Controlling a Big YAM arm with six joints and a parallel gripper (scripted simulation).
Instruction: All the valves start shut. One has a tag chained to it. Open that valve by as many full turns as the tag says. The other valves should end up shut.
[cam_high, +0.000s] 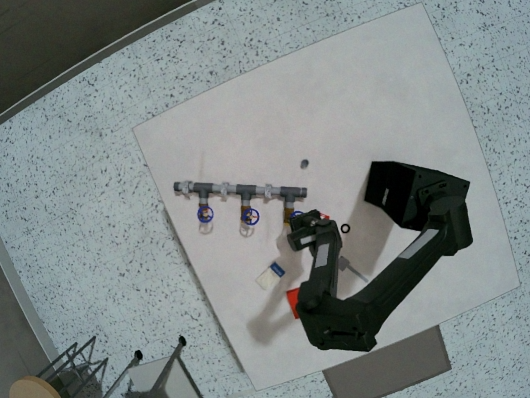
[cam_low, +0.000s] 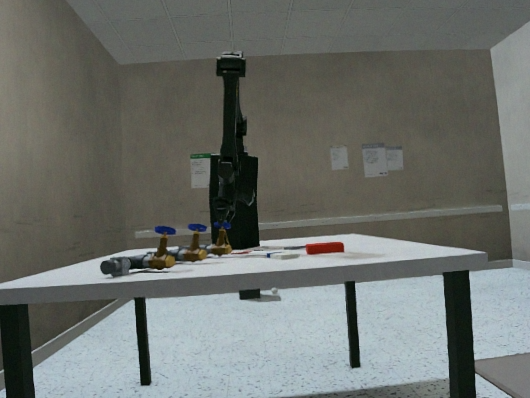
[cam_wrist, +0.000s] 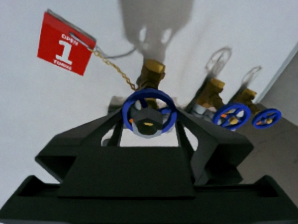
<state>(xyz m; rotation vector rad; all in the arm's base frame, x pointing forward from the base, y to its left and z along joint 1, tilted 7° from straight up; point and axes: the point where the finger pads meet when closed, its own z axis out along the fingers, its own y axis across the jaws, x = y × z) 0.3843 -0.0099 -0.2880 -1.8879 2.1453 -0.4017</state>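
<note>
My hand is 7 cm past the red tag, 7 cm to the right of it and 11 cm above it. Round my hand: grey object 10 cm behind, 18 cm to the right, 11 cm below; red block 12 cm ahead, 35 cm to the left, 10 cm below; grey tool 12 cm behind, 29 cm to the left, 11 cm below.
</note>
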